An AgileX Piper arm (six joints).
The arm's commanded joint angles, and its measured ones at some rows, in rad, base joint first. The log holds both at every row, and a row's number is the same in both.
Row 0, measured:
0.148 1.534 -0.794 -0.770 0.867 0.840
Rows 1 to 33, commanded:
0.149 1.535 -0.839 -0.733 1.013 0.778
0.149 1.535 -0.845 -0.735 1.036 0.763
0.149 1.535 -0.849 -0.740 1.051 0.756
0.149 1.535 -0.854 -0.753 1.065 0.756
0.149 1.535 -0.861 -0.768 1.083 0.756
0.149 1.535 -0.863 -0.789 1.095 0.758
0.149 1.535 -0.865 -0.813 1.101 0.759
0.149 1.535 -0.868 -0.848 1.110 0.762
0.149 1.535 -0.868 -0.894 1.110 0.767
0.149 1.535 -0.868 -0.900 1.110 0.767
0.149 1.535 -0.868 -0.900 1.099 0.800
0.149 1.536 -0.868 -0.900 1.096 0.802
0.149 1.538 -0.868 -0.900 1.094 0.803
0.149 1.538 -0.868 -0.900 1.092 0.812
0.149 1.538 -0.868 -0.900 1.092 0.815
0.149 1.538 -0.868 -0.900 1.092 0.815
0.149 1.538 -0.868 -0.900 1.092 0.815
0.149 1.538 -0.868 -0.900 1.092 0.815
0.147 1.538 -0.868 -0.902 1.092 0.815
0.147 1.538 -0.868 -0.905 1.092 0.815
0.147 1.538 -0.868 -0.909 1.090 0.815
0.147 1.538 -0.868 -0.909 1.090 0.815
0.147 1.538 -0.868 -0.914 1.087 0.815
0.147 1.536 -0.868 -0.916 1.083 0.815
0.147 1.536 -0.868 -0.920 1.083 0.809
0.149 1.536 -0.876 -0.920 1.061 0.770
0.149 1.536 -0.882 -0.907 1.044 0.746
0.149 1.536 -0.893 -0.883 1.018 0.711
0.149 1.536 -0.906 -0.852 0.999 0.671
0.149 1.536 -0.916 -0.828 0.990 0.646
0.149 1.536 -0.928 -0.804 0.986 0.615
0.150 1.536 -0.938 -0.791 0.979 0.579
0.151 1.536 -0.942 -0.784 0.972 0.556
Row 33, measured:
0.148 1.536 -0.909 -0.836 1.005 0.663
